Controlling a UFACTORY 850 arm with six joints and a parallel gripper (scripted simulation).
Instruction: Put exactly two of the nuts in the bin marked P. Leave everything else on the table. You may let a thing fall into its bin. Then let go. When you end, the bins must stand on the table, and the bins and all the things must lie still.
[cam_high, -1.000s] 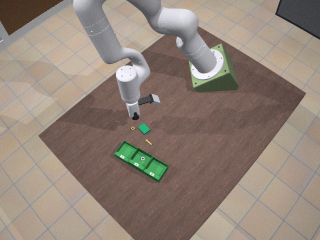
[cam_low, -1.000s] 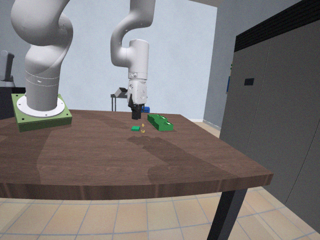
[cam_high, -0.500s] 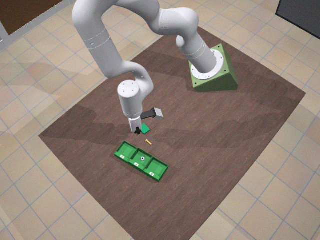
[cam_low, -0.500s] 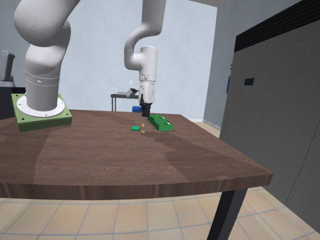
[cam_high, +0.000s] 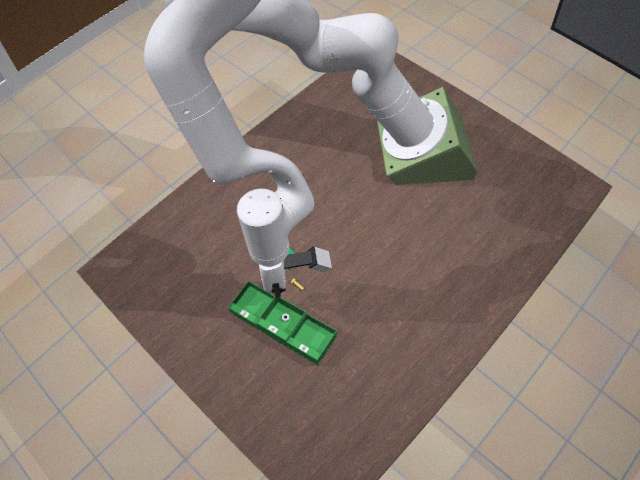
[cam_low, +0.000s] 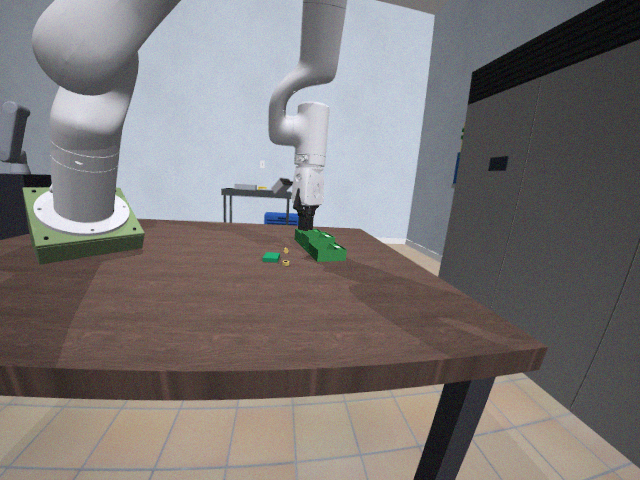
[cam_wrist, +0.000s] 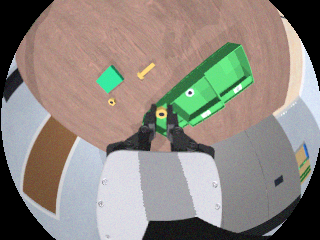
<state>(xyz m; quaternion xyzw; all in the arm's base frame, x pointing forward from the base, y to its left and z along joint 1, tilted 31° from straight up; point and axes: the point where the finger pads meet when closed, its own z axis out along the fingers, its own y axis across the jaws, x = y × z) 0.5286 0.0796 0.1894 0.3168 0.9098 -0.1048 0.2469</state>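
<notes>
The green three-compartment bin lies 70 mm below my hand, 50 mm to the left of it and 50 mm ahead of it. From my hand the other things lie so: grey nut 80 mm below, 40 mm to the left, 30 mm ahead; green block 100 mm behind, 80 mm below, 60 mm to the right; yellow bolt 80 mm below, 50 mm behind.
</notes>
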